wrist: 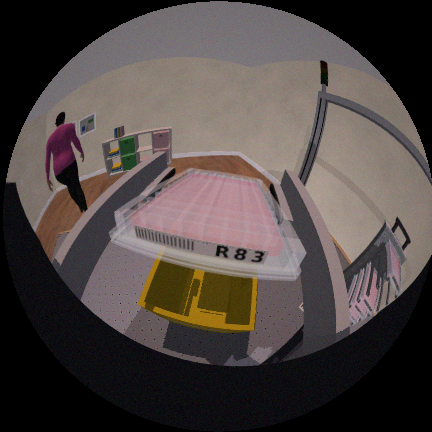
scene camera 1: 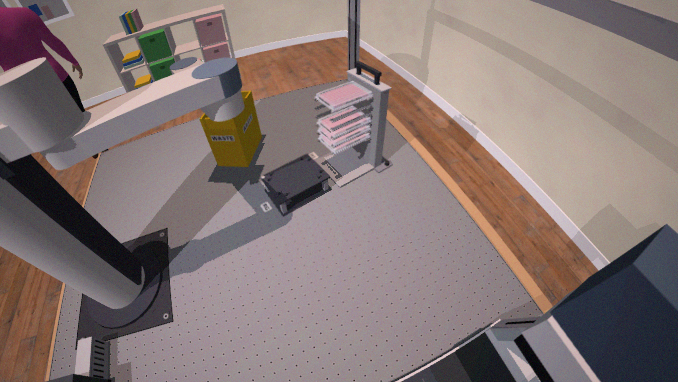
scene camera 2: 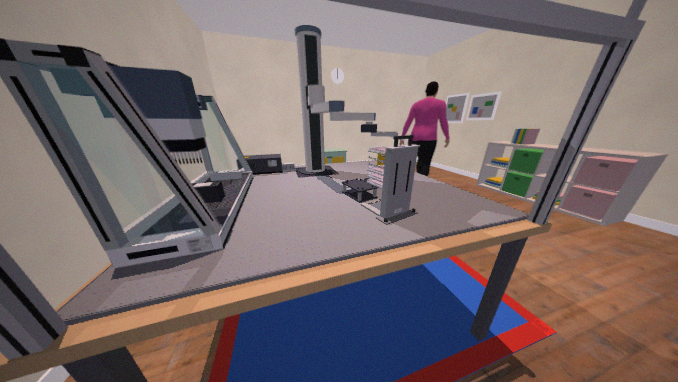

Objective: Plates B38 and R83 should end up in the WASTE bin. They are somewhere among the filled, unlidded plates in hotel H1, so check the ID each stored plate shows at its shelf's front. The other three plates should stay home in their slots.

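Frame: origin at the arm's base, x right, y down, z ahead, level; centimetres.
Where they show: gripper, between the fingertips: (wrist: 222, 167) (scene camera 2: 397, 133); arm's base, origin of its link: (scene camera 1: 126, 286) (scene camera 2: 315, 172).
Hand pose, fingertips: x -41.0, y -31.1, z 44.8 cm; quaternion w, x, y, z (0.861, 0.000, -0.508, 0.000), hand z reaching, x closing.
Things, the pixels of their top centre, and the offset from my fingertips. "*": a spot on its surface instead.
- plate R83, centre of its top: (wrist: 219, 167) dy -0.9, dx +1.9, dz -1.1 cm
- open yellow WASTE bin, centre of its top: (wrist: 207, 256) (scene camera 1: 226, 104) dy +9.8, dx +1.8, dz -1.3 cm
- large glass-sided machine, a spot on its surface: (scene camera 2: 165, 100) * dy -12.2, dx +92.0, dz +33.0 cm
My gripper (wrist: 222, 167) (scene camera 2: 385, 133) is shut on plate R83 (wrist: 210, 212), a clear plate with pink filling; its label faces the wrist camera. It holds the plate level, above the open yellow WASTE bin (scene camera 1: 230, 152) (wrist: 240, 326). In scene camera 1 the arm hides the gripper and the held plate. Hotel H1 (scene camera 1: 381, 125) (scene camera 2: 400, 185) stands to the right of the bin in scene camera 1. Its top plate (scene camera 1: 345, 94) sits above a gap, with more pink plates (scene camera 1: 345, 122) (wrist: 362, 295) lower down. Their IDs are not readable, so I cannot tell which is B38.
A low black stand (scene camera 1: 297, 177) (scene camera 2: 360, 186) is in front of the hotel, near the bin. The arm's column (scene camera 2: 312, 100) rises from the bench. A large glass-sided machine (scene camera 2: 165, 100) stands at the left in scene camera 2. A person (scene camera 2: 426, 120) (wrist: 62, 150) is beyond the bench.
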